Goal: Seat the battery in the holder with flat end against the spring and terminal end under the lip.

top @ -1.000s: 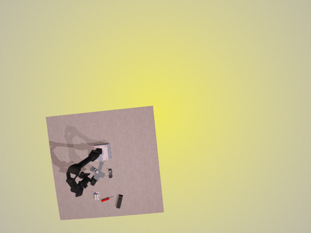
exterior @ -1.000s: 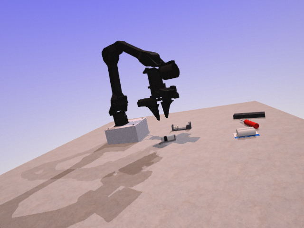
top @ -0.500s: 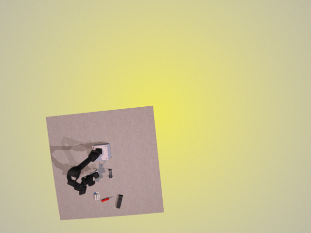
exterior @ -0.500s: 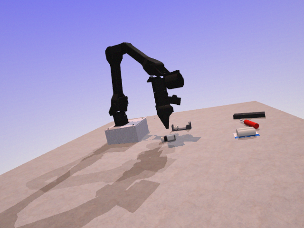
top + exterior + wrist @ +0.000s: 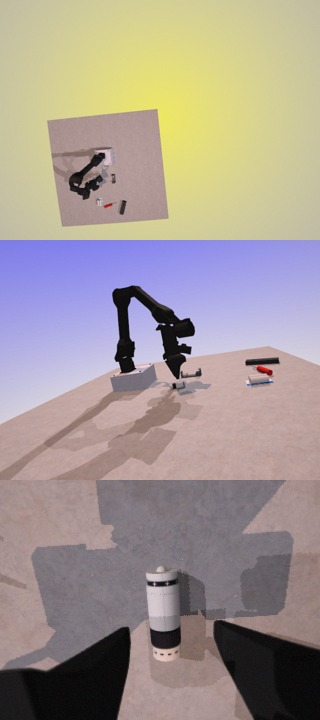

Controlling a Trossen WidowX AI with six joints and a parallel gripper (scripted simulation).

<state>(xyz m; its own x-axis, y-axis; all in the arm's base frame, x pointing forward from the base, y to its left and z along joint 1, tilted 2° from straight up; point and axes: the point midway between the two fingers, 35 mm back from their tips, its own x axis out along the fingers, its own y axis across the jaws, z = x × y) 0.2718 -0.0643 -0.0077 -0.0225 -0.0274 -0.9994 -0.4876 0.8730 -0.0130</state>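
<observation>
Right now the battery is 30 mm below my gripper tip. Also, from my gripper tip: black bar (360 mm ahead, 280 mm to the left, 30 mm below); then blue-edged card (310 mm ahead, 30 mm below); then red-handled screwdriver (330 mm ahead, 140 mm to the left, 30 mm below).
</observation>
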